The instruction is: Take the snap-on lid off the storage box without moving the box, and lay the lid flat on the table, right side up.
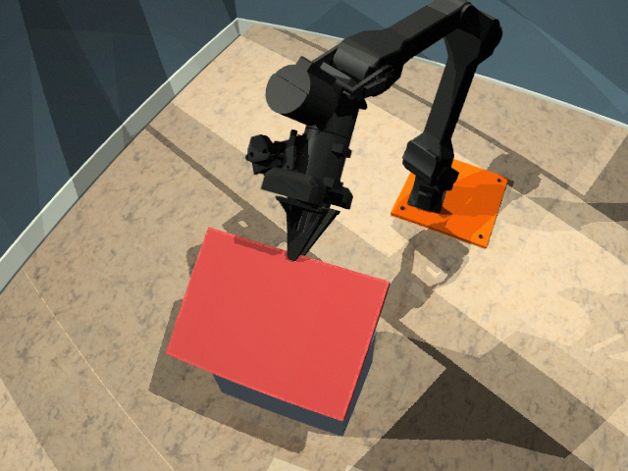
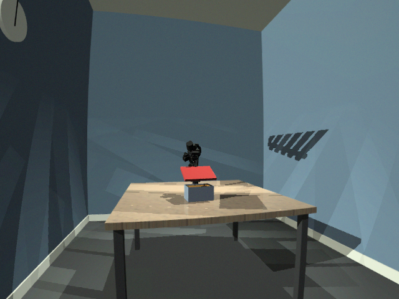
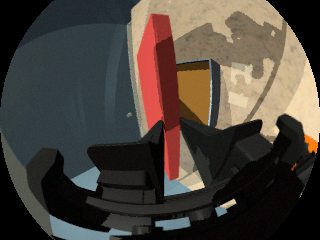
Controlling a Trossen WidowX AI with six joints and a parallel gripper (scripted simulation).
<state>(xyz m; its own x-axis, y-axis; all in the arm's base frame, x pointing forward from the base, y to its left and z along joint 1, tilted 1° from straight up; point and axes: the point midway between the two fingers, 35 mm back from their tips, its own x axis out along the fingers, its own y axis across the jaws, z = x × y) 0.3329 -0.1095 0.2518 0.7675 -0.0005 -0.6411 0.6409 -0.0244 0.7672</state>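
My gripper tip is 70 mm short of the red lid and 30 mm above it. The rest, counted from my gripper tip: storage box (60 mm ahead, 10 mm to the left, 180 mm below).
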